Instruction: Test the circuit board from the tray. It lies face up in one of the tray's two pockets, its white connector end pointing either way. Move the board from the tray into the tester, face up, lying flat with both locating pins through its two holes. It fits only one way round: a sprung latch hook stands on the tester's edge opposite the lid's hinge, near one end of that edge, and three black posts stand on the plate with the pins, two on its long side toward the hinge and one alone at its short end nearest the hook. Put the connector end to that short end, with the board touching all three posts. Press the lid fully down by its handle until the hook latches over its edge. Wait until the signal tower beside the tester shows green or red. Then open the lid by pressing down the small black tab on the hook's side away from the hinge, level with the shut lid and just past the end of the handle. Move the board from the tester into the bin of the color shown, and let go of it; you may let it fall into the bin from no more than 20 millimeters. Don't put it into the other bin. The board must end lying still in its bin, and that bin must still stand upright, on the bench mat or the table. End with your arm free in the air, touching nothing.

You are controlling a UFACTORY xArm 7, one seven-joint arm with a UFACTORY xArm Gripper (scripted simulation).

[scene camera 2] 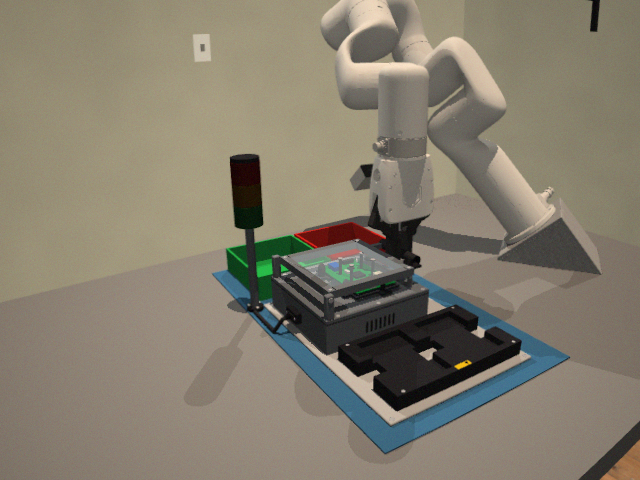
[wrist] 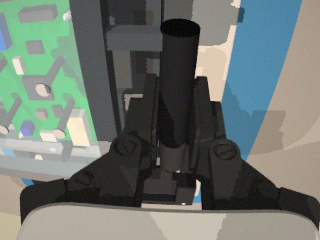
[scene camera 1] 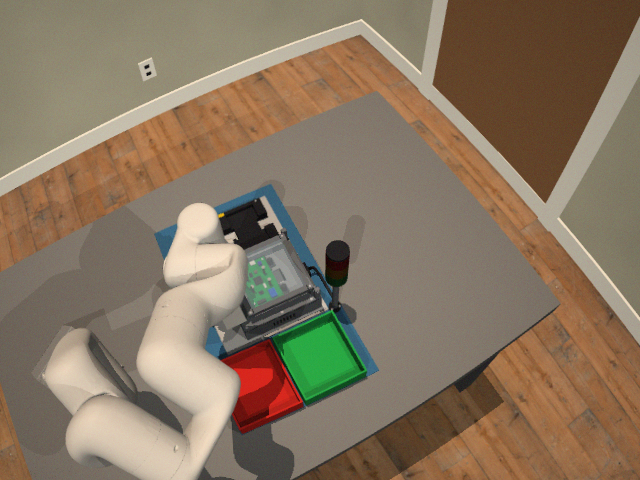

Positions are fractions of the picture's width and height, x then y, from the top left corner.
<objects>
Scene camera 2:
gripper: 0.62,0.54
red bin: 0.52,0.49
green bin: 0.45,0.51
clear lid: 0.54,0.56
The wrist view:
gripper: 0.55,0.40
clear lid: 0.21,0.45
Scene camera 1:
red bin: 0.41,0.81
green bin: 0.50,0.74
clear lid: 0.43,0.57
</objects>
